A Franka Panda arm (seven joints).
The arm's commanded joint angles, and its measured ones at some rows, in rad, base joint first. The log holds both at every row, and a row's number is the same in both.
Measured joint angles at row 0: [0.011 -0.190 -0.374 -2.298 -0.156 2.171 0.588]
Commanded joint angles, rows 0 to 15: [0.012 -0.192 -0.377 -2.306 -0.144 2.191 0.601]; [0.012 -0.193 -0.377 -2.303 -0.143 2.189 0.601]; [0.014 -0.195 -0.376 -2.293 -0.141 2.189 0.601]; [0.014 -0.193 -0.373 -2.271 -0.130 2.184 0.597]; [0.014 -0.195 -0.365 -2.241 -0.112 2.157 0.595]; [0.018 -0.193 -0.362 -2.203 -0.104 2.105 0.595]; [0.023 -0.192 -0.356 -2.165 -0.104 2.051 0.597]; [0.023 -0.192 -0.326 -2.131 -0.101 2.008 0.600]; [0.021 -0.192 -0.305 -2.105 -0.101 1.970 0.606]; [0.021 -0.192 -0.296 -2.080 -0.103 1.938 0.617]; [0.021 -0.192 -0.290 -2.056 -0.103 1.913 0.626]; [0.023 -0.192 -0.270 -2.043 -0.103 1.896 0.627]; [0.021 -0.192 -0.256 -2.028 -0.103 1.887 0.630]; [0.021 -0.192 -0.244 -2.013 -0.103 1.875 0.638]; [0.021 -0.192 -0.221 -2.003 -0.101 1.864 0.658]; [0.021 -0.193 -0.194 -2.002 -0.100 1.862 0.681]
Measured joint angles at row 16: [0.025 -0.199 -0.254 -2.040 -0.111 1.901 0.628]
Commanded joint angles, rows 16 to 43: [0.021 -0.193 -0.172 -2.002 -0.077 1.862 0.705]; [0.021 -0.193 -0.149 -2.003 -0.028 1.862 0.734]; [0.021 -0.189 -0.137 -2.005 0.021 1.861 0.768]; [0.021 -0.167 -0.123 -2.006 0.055 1.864 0.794]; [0.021 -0.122 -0.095 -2.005 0.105 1.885 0.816]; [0.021 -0.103 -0.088 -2.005 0.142 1.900 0.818]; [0.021 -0.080 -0.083 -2.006 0.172 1.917 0.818]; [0.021 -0.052 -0.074 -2.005 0.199 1.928 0.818]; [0.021 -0.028 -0.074 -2.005 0.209 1.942 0.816]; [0.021 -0.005 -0.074 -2.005 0.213 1.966 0.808]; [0.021 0.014 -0.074 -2.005 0.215 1.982 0.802]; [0.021 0.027 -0.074 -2.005 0.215 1.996 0.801]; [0.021 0.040 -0.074 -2.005 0.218 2.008 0.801]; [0.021 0.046 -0.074 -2.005 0.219 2.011 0.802]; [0.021 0.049 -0.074 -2.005 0.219 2.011 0.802]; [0.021 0.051 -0.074 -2.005 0.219 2.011 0.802]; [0.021 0.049 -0.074 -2.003 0.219 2.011 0.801]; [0.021 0.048 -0.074 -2.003 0.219 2.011 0.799]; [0.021 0.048 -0.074 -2.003 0.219 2.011 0.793]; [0.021 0.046 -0.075 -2.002 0.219 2.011 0.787]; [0.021 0.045 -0.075 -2.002 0.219 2.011 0.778]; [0.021 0.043 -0.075 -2.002 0.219 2.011 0.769]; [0.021 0.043 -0.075 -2.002 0.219 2.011 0.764]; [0.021 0.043 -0.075 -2.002 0.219 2.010 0.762]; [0.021 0.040 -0.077 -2.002 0.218 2.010 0.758]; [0.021 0.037 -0.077 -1.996 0.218 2.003 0.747]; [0.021 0.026 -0.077 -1.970 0.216 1.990 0.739]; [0.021 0.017 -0.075 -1.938 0.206 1.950 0.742]
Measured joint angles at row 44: [0.029 0.048 -0.083 -1.998 0.201 2.012 0.767]
